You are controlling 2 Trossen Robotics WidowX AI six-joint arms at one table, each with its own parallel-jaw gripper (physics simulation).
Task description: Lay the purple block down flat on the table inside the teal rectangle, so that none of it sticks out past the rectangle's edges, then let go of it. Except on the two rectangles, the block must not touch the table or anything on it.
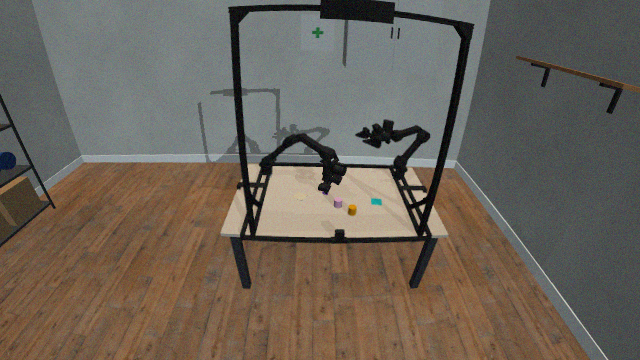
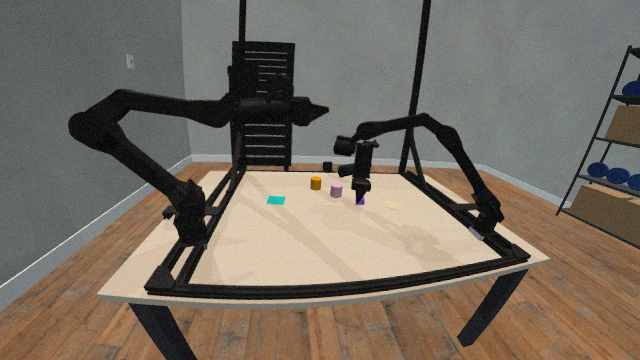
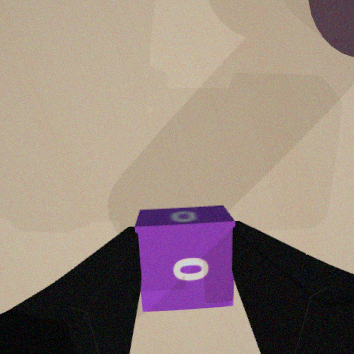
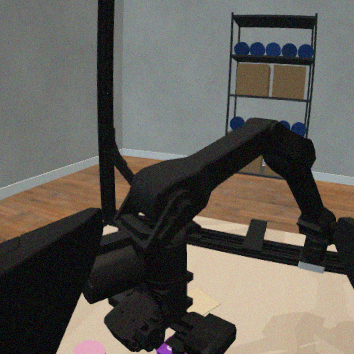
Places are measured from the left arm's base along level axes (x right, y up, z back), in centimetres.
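Pixels of known places: left gripper, between the fingertips: [image 1: 326, 192] [image 2: 357, 200] [image 3: 183, 235]; right gripper, between the fingertips: [image 1: 358, 137] [image 2: 320, 108] [image 4: 222, 225]; left arm's base, origin of its link: [image 1: 266, 172] [image 2: 482, 230] [image 4: 312, 257]; right arm's base, origin of its link: [image 1: 399, 177] [image 2: 193, 238].
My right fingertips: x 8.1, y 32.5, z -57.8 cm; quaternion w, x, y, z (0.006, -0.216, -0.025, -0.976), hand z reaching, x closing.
For each thing: its top centre in the pictures, then the offset to it from my right fingertips. "*": a spot on its surface instead.
- purple block, centre of its top: [image 3: 184, 279] [image 4: 171, 345] [image 2: 360, 197] dx +10.4, dy -30.3, dz +17.2 cm
- cream rectangle, a spot on its surface: [image 4: 201, 302] [image 2: 396, 206] [image 1: 299, 194] * dx +11.8, dy -34.3, dz +32.5 cm
- pink cylinder, centre of its top: [image 4: 88, 351] [image 2: 336, 185] [image 1: 338, 199] dx +19.8, dy -29.8, dz +9.5 cm
- teal rectangle, a spot on its surface: [image 2: 276, 200] [image 1: 376, 201] * dx +12.8, dy -34.3, dz -13.4 cm
- orange cylinder, centre of its top: [image 2: 316, 178] [image 1: 352, 206] dx +26.0, dy -29.9, dz +1.4 cm
My left gripper [image 1: 324, 189] [image 2: 359, 198] [image 3: 183, 235] points down and is shut on the purple block [image 1: 325, 193] [image 2: 361, 201] [image 3: 186, 260] [image 4: 164, 348], which bears a white "0". It holds the block just above the table, between the cream rectangle [image 1: 300, 196] [image 2: 394, 205] [image 4: 201, 302] and the pink cylinder [image 1: 338, 202] [image 2: 336, 190]. The teal rectangle [image 1: 376, 201] [image 2: 276, 200] lies flat on the table, beyond the cylinders and far from the block. My right gripper [image 1: 359, 135] [image 2: 323, 110] is open and empty, high above the table.
An orange cylinder [image 1: 352, 209] [image 2: 316, 183] stands beside the pink one, between the block and the teal rectangle. Black frame rails [image 2: 318, 289] border the table, with tall posts [image 1: 238, 118] at the sides. A shelf rack [image 4: 230, 70] stands by the far wall.
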